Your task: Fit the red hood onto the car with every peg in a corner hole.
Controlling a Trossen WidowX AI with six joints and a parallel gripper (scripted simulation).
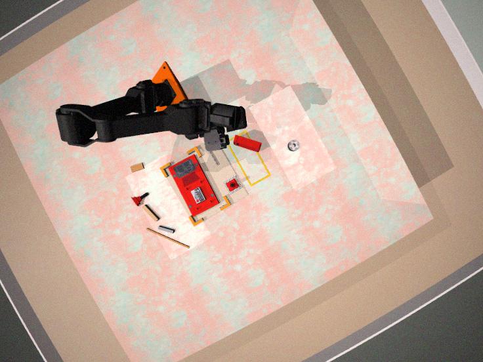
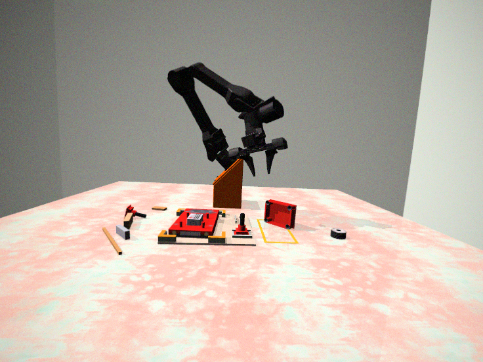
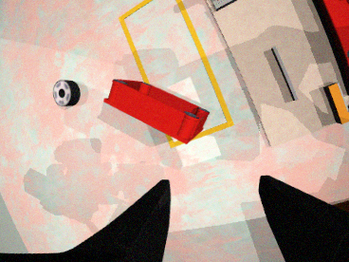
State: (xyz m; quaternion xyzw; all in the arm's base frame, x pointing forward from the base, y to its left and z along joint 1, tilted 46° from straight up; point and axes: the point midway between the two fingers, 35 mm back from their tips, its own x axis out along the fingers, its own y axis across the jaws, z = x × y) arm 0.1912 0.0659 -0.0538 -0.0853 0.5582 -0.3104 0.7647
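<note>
Right now my gripper tip is 110 mm above the red hood, 60 mm short of it and 50 mm to the right of it. Round my gripper tip: grey engine block 190 mm to the right, 130 mm ahead, 120 mm below; then black ring 200 mm to the left, 150 mm ahead, 140 mm below; then wooden stick 380 mm to the right, 200 mm ahead, 140 mm below.
</note>
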